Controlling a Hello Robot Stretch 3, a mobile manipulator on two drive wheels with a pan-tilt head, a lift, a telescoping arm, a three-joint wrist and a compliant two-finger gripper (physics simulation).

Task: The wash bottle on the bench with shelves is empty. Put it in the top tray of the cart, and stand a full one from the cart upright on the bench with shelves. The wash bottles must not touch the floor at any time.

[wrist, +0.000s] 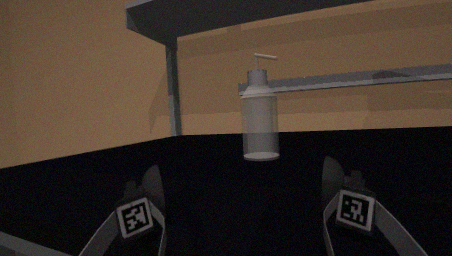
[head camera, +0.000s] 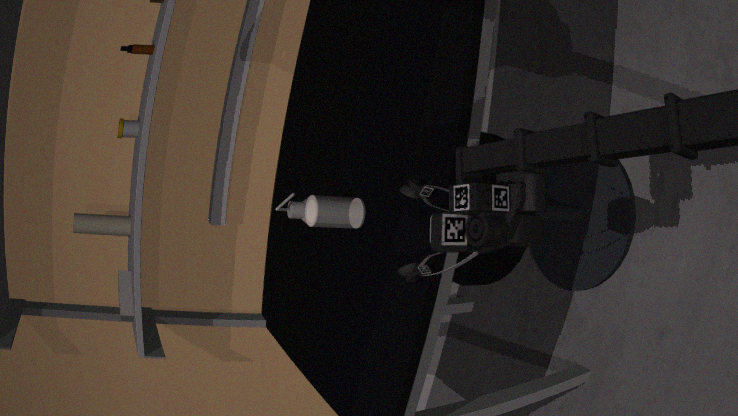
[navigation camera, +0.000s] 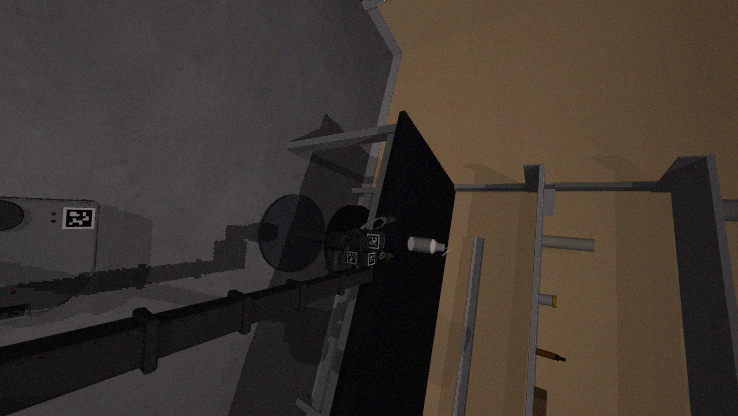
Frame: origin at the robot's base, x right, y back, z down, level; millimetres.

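Seen in the pictures: gripper, between the fingertips: [wrist: 241,180] [head camera: 404,230] [navigation camera: 392,237].
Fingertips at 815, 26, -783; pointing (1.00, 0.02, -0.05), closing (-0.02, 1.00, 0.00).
A point is followed by its place in that frame, as x, y, z.
The wash bottle [head camera: 335,211] {981, 65, -826} [navigation camera: 423,245] {982, 63, -835} [wrist: 260,120] {981, 64, -826} stands upright on the black top of the bench with shelves [head camera: 372,335] [navigation camera: 379,330] [wrist: 75,180]. It is translucent grey with a thin bent spout, and no liquid is visible in it. My gripper [head camera: 409,230] {815, 26, -783} [navigation camera: 389,237] {815, 26, -783} [wrist: 241,180] {815, 26, -783} is open over the bench's front part, with nothing between its fingers. The bottle is beyond the fingertips, apart from them, a little right of the middle between them in the wrist view. The cart and the full wash bottles do not show in these views.
A shelf [head camera: 135,206] [navigation camera: 534,310] {1146, 270, -1211} [wrist: 250,15] above the bench holds a pale cylinder [head camera: 102,225] {1380, 26, -1307} [navigation camera: 568,243] {1379, 28, -1314}, a yellow-lidded jar [head camera: 130,128] {1315, 266, -1245} [navigation camera: 546,300] {1315, 267, -1246} and a brown bottle [head camera: 142,49] {1211, 442, -1251} [navigation camera: 547,354] {1211, 441, -1256}. A rail [head camera: 227,139] {1423, 273, -937} [navigation camera: 470,330] {1352, 497, -947} [wrist: 360,82] {1368, 448, -921} runs behind. A round stool [head camera: 604,258] [navigation camera: 291,232] stands in front.
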